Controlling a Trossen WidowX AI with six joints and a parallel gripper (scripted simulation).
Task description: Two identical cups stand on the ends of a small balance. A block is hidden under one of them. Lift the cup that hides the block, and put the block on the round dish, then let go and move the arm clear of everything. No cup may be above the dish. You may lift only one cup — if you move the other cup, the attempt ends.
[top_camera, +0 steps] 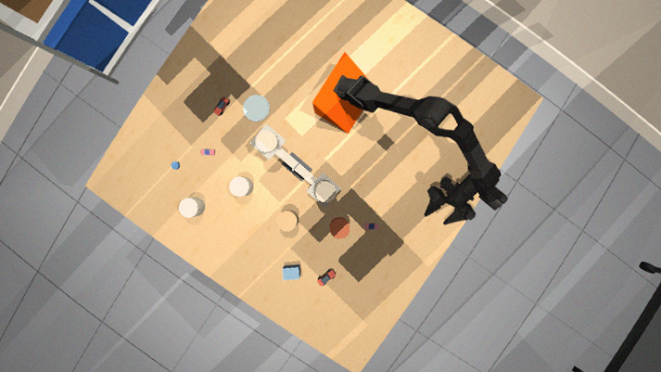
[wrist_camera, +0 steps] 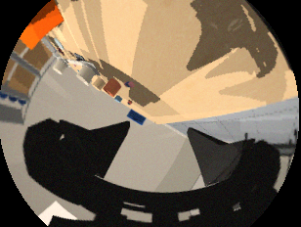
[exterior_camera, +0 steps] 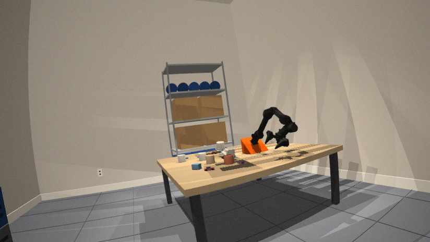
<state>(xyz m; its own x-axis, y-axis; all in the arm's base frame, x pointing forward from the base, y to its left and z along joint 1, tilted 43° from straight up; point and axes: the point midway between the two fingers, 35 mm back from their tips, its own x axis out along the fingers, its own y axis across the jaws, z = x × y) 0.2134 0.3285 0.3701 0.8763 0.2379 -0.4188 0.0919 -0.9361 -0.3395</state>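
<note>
Now: the small grey block 37 cm to the right of my gripper tip, 10 cm ahead of it and 7 cm below it. Also, from my gripper tip: round pale blue dish 75 cm to the right, 10 cm below, 5 cm behind; then terracotta cup 25 cm to the right, 17 cm ahead, 7 cm below; then blue cube 42 cm ahead, 33 cm to the right, 9 cm below.
</note>
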